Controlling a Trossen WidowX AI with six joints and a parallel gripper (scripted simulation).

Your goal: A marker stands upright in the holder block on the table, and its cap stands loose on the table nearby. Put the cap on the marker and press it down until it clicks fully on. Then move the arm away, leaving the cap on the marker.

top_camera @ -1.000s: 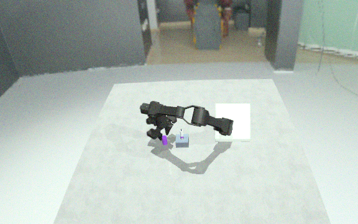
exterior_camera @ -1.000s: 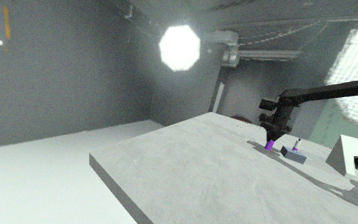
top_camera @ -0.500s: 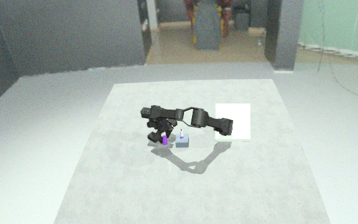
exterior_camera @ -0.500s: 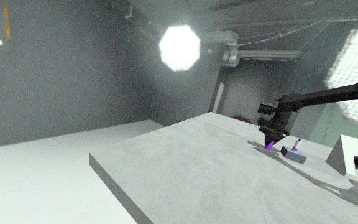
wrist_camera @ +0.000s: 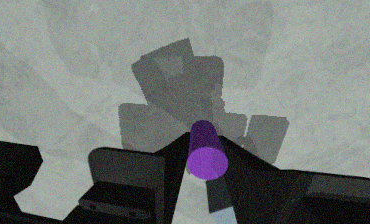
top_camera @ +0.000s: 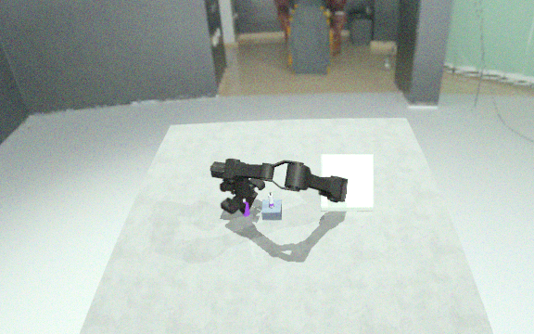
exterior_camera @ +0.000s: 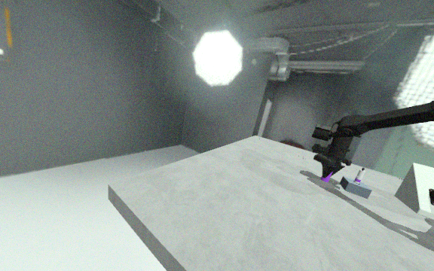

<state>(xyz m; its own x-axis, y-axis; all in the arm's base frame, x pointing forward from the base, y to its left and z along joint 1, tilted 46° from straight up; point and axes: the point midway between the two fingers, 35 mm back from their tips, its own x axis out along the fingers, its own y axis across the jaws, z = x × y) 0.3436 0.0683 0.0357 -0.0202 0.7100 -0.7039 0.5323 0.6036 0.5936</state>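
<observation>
My gripper tip is now 100 mm past the holder block and 10 mm to the left of it. From my gripper tip the other things lie so: marker cap 10 mm above.
</observation>
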